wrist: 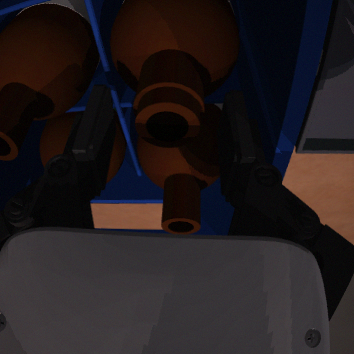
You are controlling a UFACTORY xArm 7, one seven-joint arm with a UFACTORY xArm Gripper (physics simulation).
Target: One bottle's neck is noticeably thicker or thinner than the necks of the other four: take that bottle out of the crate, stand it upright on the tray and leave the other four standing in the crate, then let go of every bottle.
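Places are measured from the arm's base along level axes (x ahead, y left, z up), in millimetres.
Where they show: gripper, fingertip midpoint: (166, 108).
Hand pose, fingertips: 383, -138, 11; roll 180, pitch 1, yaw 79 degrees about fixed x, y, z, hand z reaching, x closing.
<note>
After its pixels a point has its place, as x, y, z.
In the wrist view, a brown bottle (172, 70) @[359, -131, 15] with a ringed neck stands in the crate at top centre; its neck looks thicker than the neck of the bottle (181, 200) @[454, -140, 20] below it. Another bottle (55, 60) @[360, -197, -14] is at upper left, its neck partly cut off by the view edge. A fourth bottle (60, 137) @[425, -225, -18] is at lower left, its neck hidden behind the left finger. My gripper (166, 108) @[383, -138, 11] is open, with one finger on each side of the ringed neck and a gap on both sides. The blue crate (304, 55) @[335, -89, 45] has thin dividers. A fifth bottle cannot be made out.
A dark grey tray (327, 145) @[566, 27, -112] lies to the right, beyond the crate's side wall. The wooden table (317, 185) @[690, 49, -130] shows beside the crate and through an opening at its lower edge. The crate's dividers run close to the left finger.
</note>
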